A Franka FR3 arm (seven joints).
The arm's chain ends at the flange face. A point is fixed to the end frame.
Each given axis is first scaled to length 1.
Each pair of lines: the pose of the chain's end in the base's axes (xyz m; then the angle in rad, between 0 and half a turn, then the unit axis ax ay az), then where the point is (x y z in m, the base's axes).
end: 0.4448 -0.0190 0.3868 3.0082 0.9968 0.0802 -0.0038
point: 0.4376 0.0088 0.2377
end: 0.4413 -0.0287 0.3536 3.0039 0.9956 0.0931 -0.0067
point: 0.4323 -0.0018 0.2045
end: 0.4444 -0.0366 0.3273 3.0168 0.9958 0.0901 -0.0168
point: 0.4325 -0.0080 0.1787
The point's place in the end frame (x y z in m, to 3 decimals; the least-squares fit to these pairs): 0.000 -0.048 0.144
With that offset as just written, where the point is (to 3 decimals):
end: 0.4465 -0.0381 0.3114 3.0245 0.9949 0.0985 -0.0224
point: 0.432 -0.009 0.163
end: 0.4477 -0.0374 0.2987 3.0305 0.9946 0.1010 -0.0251
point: 0.432 -0.007 0.151
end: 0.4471 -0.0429 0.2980 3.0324 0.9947 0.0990 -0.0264
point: 0.432 -0.012 0.150
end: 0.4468 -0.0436 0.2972 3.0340 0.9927 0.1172 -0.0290
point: 0.429 -0.014 0.149
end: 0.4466 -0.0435 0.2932 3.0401 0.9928 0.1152 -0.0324
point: 0.428 -0.013 0.146
